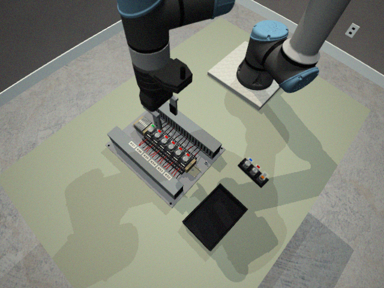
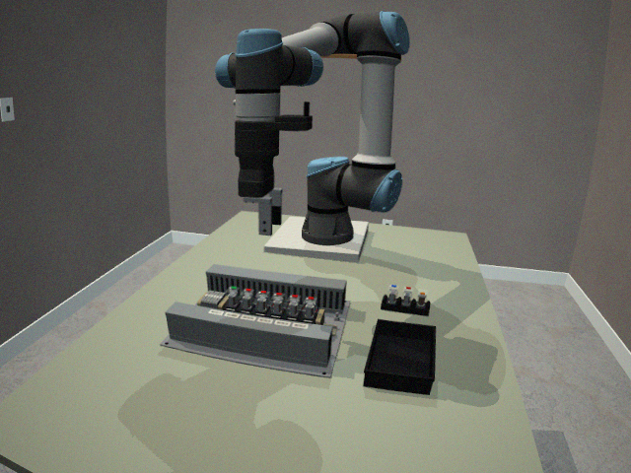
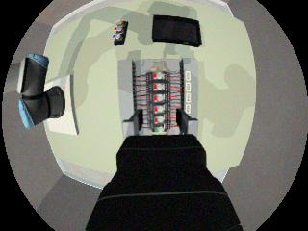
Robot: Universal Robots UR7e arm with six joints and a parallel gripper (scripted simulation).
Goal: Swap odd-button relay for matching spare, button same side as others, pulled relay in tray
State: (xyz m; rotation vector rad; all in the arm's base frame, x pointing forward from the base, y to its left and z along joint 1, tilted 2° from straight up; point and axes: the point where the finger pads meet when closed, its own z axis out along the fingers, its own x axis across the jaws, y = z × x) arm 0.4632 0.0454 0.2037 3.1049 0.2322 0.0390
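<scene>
The green-button relay is 10 mm ahead of my hand, 80 mm to the right of it and 170 mm below it. Also, from my hand: black tray 30 mm ahead, 260 mm to the left, 200 mm below; blue-button relay 160 mm behind, 210 mm to the left, 190 mm below; black spare holder 160 mm behind, 240 mm to the left, 210 mm below.
</scene>
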